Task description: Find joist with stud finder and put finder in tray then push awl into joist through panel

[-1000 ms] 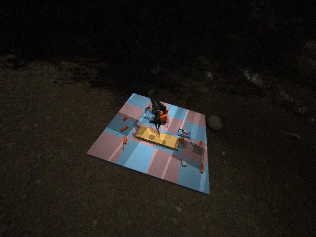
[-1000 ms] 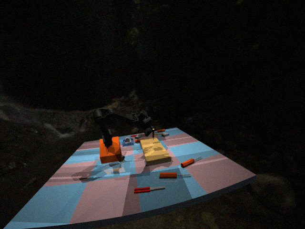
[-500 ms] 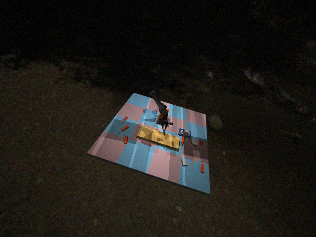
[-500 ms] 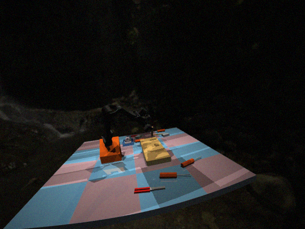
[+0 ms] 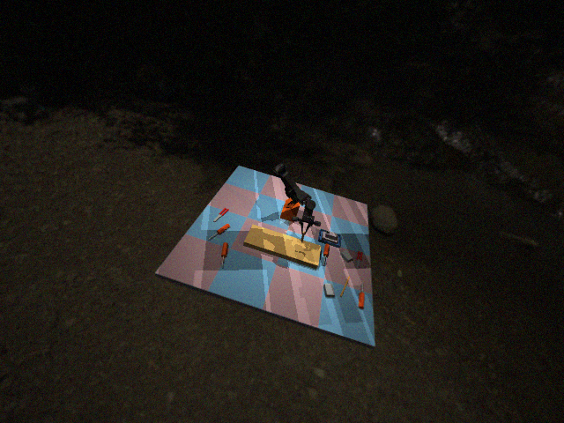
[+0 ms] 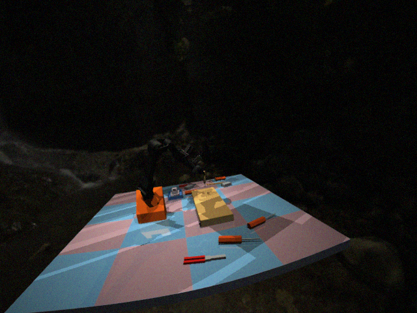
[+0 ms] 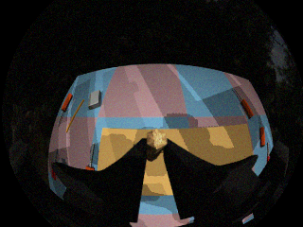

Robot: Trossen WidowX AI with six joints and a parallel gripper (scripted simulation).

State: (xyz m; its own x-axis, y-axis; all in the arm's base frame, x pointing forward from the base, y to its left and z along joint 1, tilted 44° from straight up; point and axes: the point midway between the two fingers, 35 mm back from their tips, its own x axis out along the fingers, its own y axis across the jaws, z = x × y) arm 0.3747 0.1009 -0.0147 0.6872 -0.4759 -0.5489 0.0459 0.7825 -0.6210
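Right now my gripper tip is 5 cm above the awl, 1 cm to the right of it and 1 cm past it. The rest, counted from my gripper tip: blue tray (23 cm to the left, 22 cm behind, 19 cm below); then stud finder (22 cm to the left, 22 cm behind, 15 cm below).
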